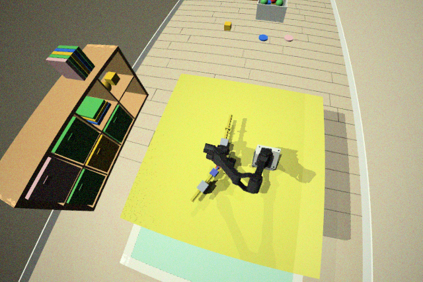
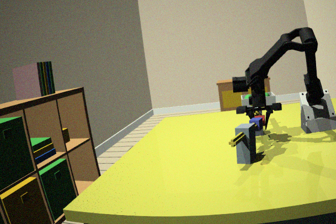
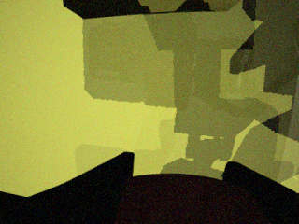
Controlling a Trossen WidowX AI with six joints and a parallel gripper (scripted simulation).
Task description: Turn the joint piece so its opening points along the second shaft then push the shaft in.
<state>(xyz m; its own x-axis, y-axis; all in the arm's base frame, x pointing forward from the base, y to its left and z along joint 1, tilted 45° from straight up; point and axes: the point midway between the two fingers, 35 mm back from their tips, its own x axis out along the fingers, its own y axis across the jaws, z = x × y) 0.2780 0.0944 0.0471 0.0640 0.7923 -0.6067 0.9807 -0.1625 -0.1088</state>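
Now: the red joint piece 4 cm above my gripper tip and 1 cm to the left of it.
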